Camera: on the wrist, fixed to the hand. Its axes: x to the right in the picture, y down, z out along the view.
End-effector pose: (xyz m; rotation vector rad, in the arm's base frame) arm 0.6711 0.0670 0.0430 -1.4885 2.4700 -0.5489
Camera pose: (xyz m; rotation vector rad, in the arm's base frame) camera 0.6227 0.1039 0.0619 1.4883 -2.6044 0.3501
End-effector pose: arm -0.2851 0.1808 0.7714 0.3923 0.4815 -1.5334
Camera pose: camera -0.2404 0.2116 0.7380 0.3298 0.8602 -1.4034
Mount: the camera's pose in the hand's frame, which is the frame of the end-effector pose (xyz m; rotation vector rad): -0.0095 0.0467 -0.0422 -0.2905 0.2136 -0.0015
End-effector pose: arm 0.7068 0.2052 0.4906 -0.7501 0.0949 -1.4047
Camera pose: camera 0.7242 0.1953 0.4302 -0.8348 0.4731 -1.4867
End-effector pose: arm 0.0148 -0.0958 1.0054 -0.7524 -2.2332 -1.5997
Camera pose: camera 0.0464 -0.1262 1.0515 -0.6151 -1.8779 -1.9316
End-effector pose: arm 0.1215 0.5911 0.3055 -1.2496 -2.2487 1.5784
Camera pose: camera 0.1755 0.6206 0.2890 -1.4065 -2.3945 1.0829
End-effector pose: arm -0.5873 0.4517 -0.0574 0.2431 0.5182 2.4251
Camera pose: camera -0.6182 0.3994 -0.0763 -0.1409 0.2503 2.5007
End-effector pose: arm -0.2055 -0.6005 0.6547 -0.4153 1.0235 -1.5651
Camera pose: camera -0.2054 -0.5736 0.5970 -0.4533 1.4248 -1.4881
